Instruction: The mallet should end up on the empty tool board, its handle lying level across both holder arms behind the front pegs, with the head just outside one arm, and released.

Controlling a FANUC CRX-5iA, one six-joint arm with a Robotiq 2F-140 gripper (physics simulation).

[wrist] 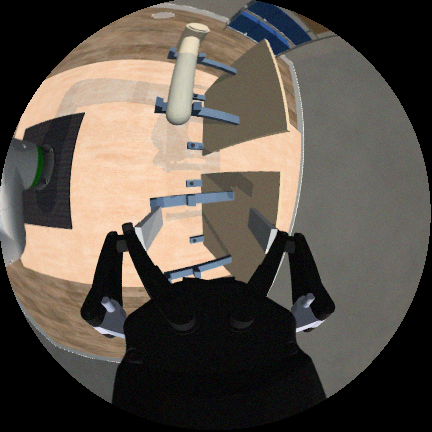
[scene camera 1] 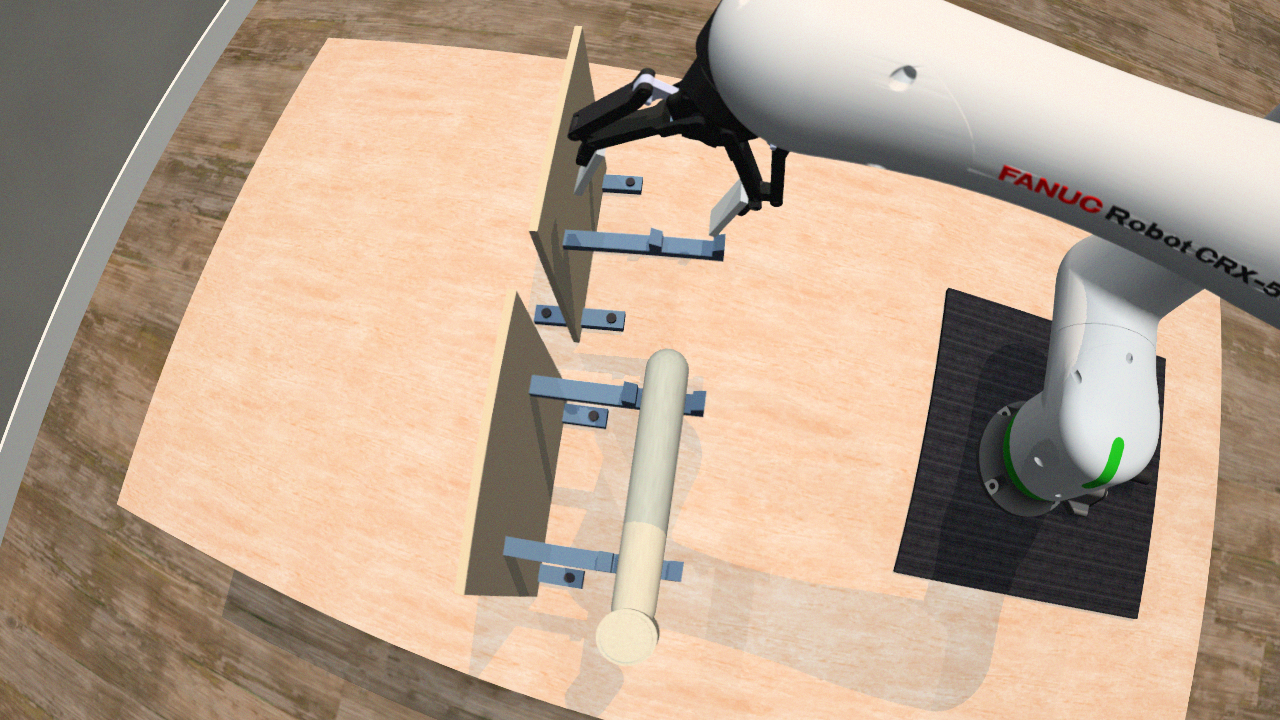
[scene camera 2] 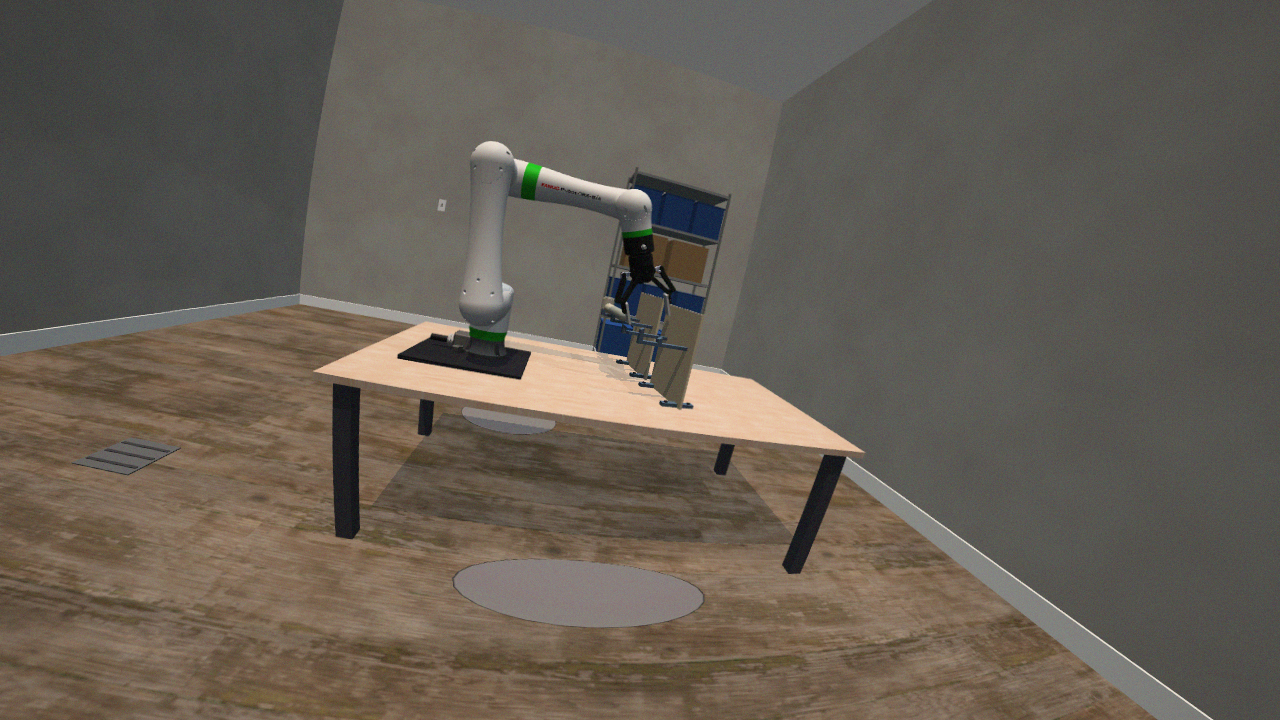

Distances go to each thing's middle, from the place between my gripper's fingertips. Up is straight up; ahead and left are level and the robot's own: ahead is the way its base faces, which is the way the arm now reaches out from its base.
My gripper is now 270 mm to the right of the mallet [scene camera 1: 627, 636], 80 mm past it and 20 mm above it.
